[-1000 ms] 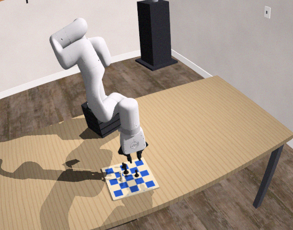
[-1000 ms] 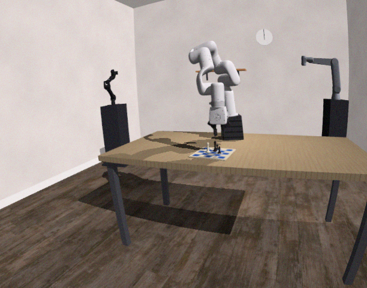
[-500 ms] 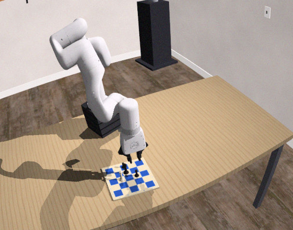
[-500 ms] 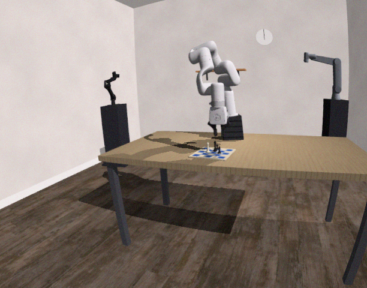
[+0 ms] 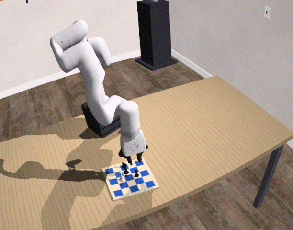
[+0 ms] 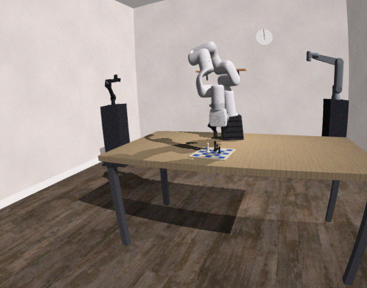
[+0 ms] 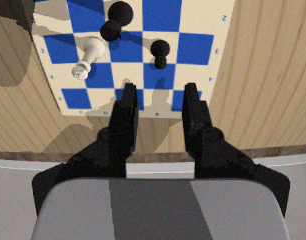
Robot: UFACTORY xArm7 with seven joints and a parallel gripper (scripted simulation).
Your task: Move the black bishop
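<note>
The tall black piece is 8 cm below my hand, 4 cm behind it and 3 cm to the right of it. From my hand the other things lie so: white piece (8 cm below, 7 cm to the right, 2 cm behind); then blue-and-cream chessboard (11 cm below, 4 cm to the right, 1 cm behind).
</note>
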